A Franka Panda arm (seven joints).
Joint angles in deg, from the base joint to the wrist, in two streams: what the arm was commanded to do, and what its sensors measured. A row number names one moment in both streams.
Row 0, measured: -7.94 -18.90 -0.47 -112.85 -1.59 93.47 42.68
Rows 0 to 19, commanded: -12.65 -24.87 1.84 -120.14 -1.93 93.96 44.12; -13.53 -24.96 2.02 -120.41 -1.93 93.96 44.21; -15.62 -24.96 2.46 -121.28 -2.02 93.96 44.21; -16.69 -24.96 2.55 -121.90 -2.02 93.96 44.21; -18.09 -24.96 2.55 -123.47 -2.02 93.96 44.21; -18.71 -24.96 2.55 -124.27 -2.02 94.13 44.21; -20.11 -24.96 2.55 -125.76 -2.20 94.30 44.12; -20.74 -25.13 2.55 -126.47 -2.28 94.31 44.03; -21.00 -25.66 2.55 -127.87 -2.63 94.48 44.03; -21.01 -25.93 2.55 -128.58 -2.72 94.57 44.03; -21.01 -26.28 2.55 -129.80 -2.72 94.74 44.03; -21.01 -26.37 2.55 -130.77 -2.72 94.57 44.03; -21.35 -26.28 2.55 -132.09 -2.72 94.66 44.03; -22.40 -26.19 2.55 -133.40 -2.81 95.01 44.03; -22.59 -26.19 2.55 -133.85 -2.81 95.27 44.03; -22.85 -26.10 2.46 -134.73 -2.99 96.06 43.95; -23.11 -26.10 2.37 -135.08 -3.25 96.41 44.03; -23.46 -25.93 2.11 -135.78 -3.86 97.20 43.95; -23.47 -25.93 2.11 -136.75 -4.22 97.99 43.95; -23.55 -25.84 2.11 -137.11 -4.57 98.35 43.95
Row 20, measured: -22.26 -24.72 1.28 -134.02 -2.72 95.74 43.04
